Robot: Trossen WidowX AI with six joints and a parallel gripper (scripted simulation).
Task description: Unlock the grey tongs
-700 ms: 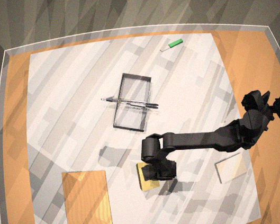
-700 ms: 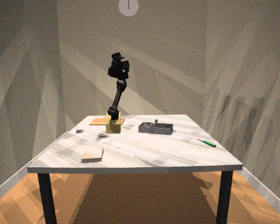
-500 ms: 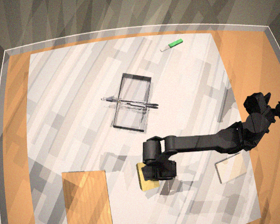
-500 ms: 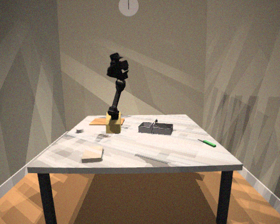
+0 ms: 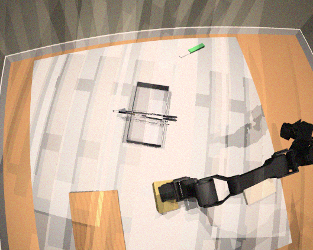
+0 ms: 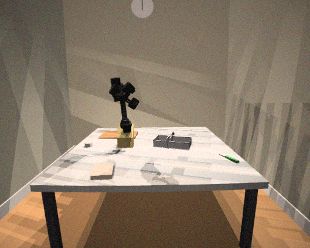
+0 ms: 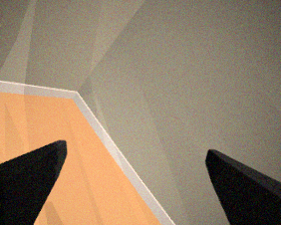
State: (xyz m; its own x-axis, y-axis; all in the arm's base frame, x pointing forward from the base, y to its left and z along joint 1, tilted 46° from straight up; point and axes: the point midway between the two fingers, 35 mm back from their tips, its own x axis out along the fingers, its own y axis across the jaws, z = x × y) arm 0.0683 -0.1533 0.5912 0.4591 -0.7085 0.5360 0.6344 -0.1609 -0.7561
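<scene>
Right now my gripper tip is 520 mm to the right of the roasting tin, 420 mm above it and 330 mm short of it. Round my gripper tip: green-handled tool 660 mm ahead, 440 mm below, 190 mm to the left; beige block 430 mm below, 190 mm behind, 80 mm to the left; dark lock piece 600 mm to the left, 380 mm below, 330 mm ahead.
</scene>
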